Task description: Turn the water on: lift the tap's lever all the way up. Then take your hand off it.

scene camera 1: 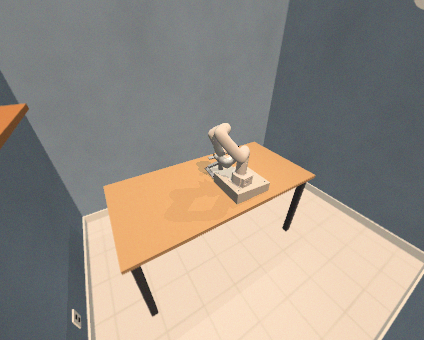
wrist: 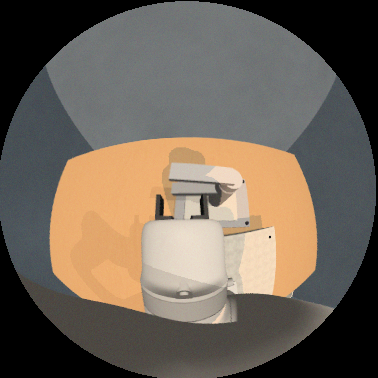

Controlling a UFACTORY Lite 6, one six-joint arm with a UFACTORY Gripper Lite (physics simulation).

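Places are measured from the arm's base along level axes (x left, y back, z up), in millimetres.
Where they show: hand at its tool point: (wrist: 181, 206); arm's base at its link origin: (scene camera 1: 239, 180).
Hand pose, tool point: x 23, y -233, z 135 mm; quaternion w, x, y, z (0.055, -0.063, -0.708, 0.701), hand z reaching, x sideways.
Note:
Each offset is from my tool point to the top centre of the thing. Level surfaces: height alone.
The tap stands on a grey base plate {dy -54, dx -109, dz -209 mm} (wrist: 242, 212) (scene camera 1: 209, 171) on the table, just in front of the robot's base. In the wrist view its lever {dy -70, dx -50, dz -65 mm} (wrist: 192, 172) is the upper pale bar, pointing left from a rounded head. The spout {dy -73, dx -41, dz -122 mm} (wrist: 192, 188) is the greyer bar just under it. The lever's exact tilt is hard to judge. My gripper (wrist: 181, 201) is open, its two black fingers apart, with their tips close to the spout's lower edge in that view. No thing is seen held between them. In the scene view the arm's wrist partly hides the tap.
The robot's white base box (scene camera 1: 252, 189) (wrist: 260, 255) stands right behind the tap. The wooden table {dz -221 mm} (scene camera 1: 150, 220) (wrist: 295, 215) carries both, and the arm's shadow falls on it. A grey wall (scene camera 1: 150, 75) rises behind the table's far edge.

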